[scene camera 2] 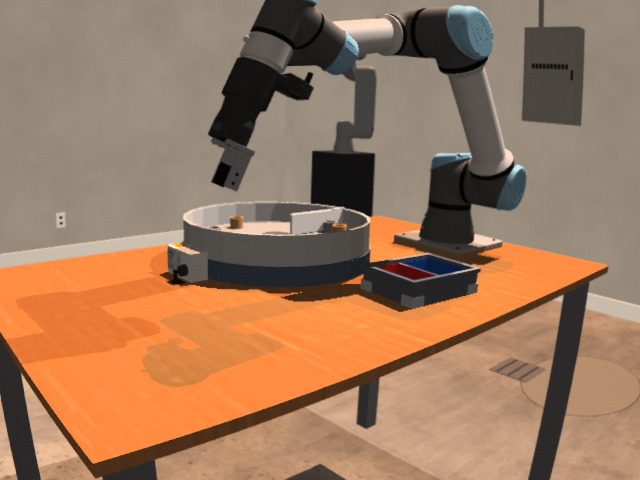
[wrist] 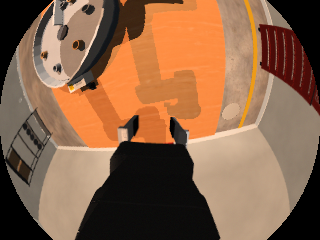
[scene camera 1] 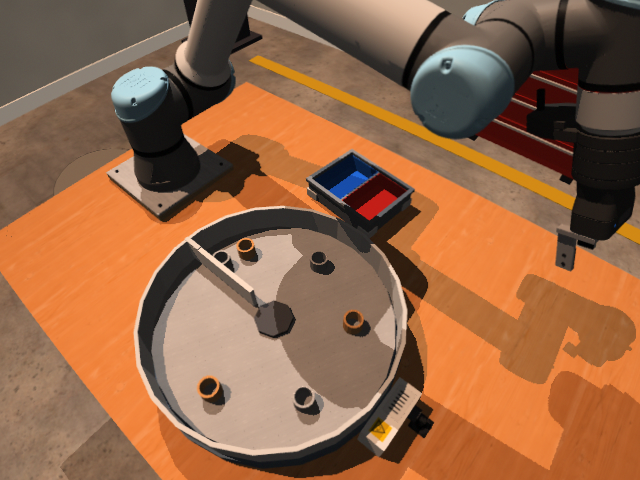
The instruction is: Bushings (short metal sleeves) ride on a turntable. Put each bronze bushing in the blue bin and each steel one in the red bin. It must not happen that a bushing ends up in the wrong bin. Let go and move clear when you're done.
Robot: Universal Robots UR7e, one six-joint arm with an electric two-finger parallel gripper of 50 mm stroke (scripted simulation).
Path:
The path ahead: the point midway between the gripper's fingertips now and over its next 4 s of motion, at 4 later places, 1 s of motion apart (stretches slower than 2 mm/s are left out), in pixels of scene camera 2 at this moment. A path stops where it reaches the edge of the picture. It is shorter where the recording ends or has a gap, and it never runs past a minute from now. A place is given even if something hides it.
My gripper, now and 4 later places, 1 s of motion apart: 223,186; 280,141; 330,102; 348,91; 345,130

